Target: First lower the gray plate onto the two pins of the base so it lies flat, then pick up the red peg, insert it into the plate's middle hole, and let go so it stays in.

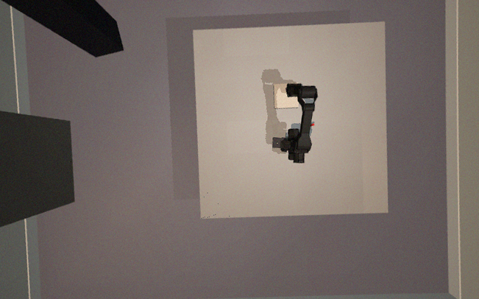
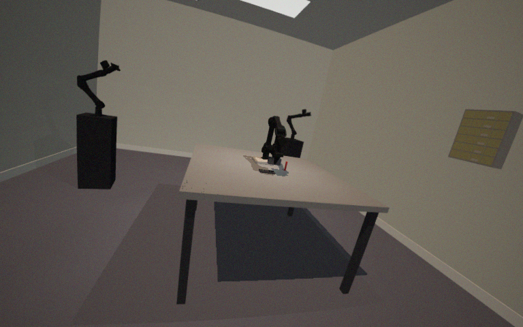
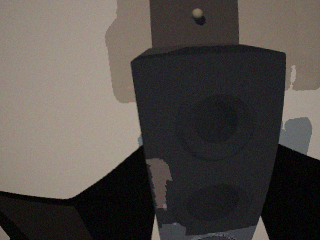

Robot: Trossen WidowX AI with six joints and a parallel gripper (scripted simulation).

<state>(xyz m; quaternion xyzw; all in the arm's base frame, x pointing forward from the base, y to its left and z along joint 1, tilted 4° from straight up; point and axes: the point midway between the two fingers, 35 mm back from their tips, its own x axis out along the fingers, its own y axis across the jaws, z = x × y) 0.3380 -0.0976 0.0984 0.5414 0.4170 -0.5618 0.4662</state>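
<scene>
The base lies 7 cm below my gripper tip, 3 cm to the right of it and 2 cm behind it. The rest, counted from my gripper tip: red peg (18 cm to the left, 9 cm behind, 4 cm below); then gray plate (3 cm above).
</scene>
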